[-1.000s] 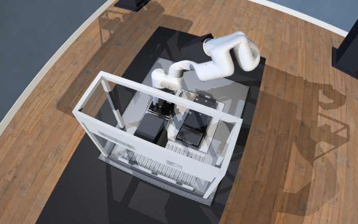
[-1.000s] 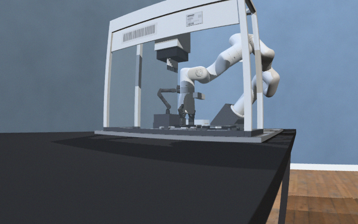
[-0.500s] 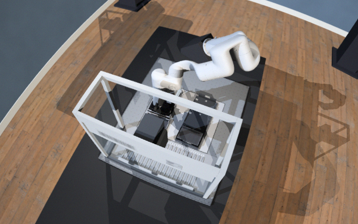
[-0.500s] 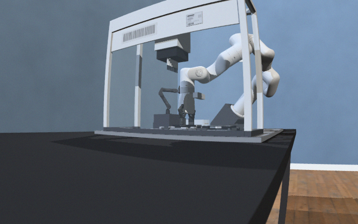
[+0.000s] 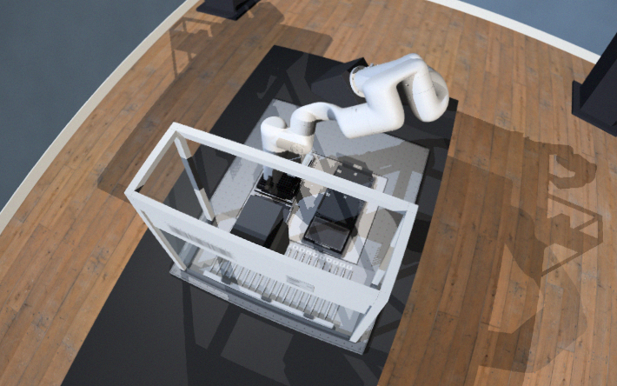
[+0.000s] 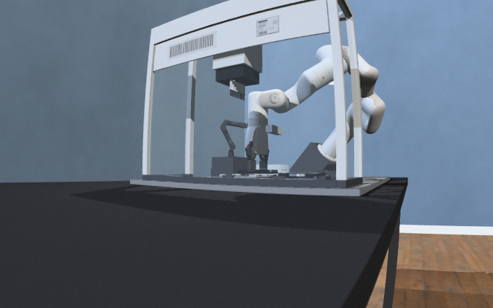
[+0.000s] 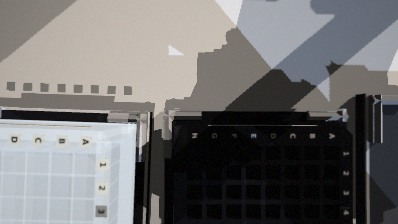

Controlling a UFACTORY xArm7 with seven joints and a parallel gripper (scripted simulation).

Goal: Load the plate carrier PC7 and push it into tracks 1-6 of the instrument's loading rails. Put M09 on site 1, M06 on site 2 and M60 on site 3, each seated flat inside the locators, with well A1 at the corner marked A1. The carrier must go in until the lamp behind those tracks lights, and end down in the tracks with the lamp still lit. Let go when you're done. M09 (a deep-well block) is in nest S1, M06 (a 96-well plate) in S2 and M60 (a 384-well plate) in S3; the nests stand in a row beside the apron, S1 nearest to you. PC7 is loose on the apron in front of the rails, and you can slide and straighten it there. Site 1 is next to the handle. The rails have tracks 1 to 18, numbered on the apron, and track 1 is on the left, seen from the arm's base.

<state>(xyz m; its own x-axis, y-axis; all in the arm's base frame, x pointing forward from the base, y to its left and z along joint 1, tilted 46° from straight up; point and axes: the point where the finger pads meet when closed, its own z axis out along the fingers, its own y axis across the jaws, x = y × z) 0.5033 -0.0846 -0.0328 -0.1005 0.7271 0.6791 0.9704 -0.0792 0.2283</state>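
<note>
Now: hand 2 cm past the dark plate carrier PC7, 22 cm to the right of it and 2 cm above it. Also, from my hand: corner post: 36 cm ahead, 45 cm to the left, 21 cm above; white deep-well block M09: 11 cm behind, 1 cm to the right.
</note>
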